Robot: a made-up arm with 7 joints.
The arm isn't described. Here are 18 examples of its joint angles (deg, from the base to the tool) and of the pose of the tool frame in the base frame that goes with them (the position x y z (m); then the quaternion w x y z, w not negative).
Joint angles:
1: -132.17 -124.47 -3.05 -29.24 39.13 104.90 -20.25
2: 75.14 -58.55 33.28 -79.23 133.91 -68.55 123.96
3: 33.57 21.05 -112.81 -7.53 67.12 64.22 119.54
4: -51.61 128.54 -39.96 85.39 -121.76 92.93 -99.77
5: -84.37 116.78 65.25 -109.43 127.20 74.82 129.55
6: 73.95 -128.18 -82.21 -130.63 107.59 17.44 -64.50
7: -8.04 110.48 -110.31 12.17 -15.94 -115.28 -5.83
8: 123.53 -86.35 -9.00 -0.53 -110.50 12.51 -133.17
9: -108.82 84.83 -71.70 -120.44 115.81 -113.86 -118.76
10: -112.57 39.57 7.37 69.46 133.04 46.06 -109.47
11: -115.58 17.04 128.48 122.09 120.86 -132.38 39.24
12: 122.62 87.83 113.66 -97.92 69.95 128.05 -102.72
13: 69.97 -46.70 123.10 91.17 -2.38 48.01 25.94
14: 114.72 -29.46 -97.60 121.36 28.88 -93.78 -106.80
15: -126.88 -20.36 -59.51 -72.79 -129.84 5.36 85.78
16: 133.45 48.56 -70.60 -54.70 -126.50 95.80 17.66
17: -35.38 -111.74 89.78 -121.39 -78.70 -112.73 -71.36
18: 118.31 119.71 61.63 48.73 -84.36 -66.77 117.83
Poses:
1: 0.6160 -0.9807 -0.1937 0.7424 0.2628 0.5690 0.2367
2: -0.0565 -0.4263 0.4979 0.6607 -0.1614 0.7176 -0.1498
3: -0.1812 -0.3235 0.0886 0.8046 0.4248 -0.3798 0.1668
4: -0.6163 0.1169 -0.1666 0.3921 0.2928 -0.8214 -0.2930
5: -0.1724 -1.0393 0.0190 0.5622 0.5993 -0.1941 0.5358
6: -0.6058 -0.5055 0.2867 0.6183 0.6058 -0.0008 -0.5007
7: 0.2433 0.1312 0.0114 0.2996 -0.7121 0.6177 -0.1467
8: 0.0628 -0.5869 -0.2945 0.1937 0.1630 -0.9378 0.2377
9: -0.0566 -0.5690 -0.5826 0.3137 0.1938 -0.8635 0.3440
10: 0.6015 -0.1491 0.0764 0.1185 -0.5489 -0.5526 -0.6159
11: -0.0350 -1.2253 0.2022 0.6634 -0.2039 -0.2229 0.6846
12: 0.7000 -0.4889 0.1764 0.6013 -0.3943 0.6441 -0.2611
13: 0.1081 -0.9267 -0.5741 0.4934 0.7728 -0.3918 0.0758
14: 0.2318 -0.2166 0.7030 0.2393 -0.0445 0.0542 0.9684
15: 0.2268 -0.0509 0.0469 0.4902 -0.1411 0.1369 -0.8491
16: 0.4524 -0.5838 -0.0781 0.1291 0.3556 -0.8504 0.3656
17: 0.1883 -1.1839 0.6840 0.2536 0.0313 0.4030 -0.8788
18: 0.1294 -1.0300 0.1537 0.3593 0.7390 0.3656 -0.4372
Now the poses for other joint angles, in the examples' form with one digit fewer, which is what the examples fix.
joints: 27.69 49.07 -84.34 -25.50 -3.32 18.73 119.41
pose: -0.220 -0.126 0.034 0.931 -0.310 -0.153 -0.115
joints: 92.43 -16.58 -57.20 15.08 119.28 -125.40 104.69
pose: -0.028 -0.276 -0.244 0.378 0.350 -0.739 0.435
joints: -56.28 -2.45 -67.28 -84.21 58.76 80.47 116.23
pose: 0.069 -0.248 -0.333 0.511 -0.249 -0.804 -0.175
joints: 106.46 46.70 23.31 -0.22 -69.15 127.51 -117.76
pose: 0.392 -0.292 0.172 0.491 -0.346 0.012 -0.799
